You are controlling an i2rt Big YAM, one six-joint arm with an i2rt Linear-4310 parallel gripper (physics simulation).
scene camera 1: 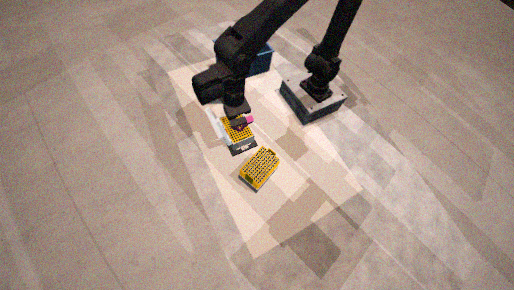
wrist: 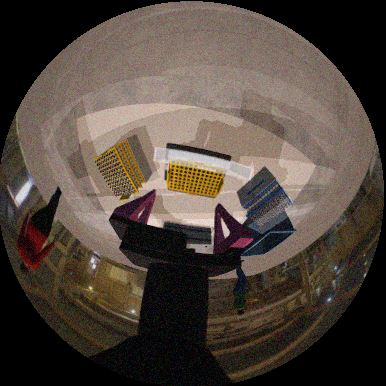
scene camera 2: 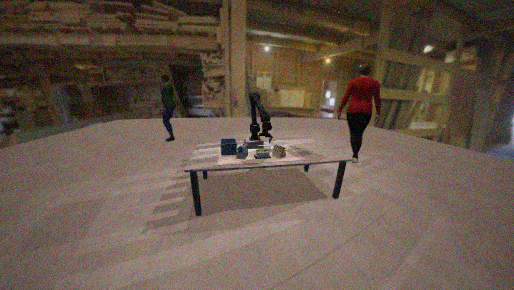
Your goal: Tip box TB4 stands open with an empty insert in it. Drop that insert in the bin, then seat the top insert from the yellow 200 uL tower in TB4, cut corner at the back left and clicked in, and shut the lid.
Labels:
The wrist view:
gripper: 186,199
yellow insert: 179,177, on a tip box TB4
white lid: 161,154
blue bin: 263,242

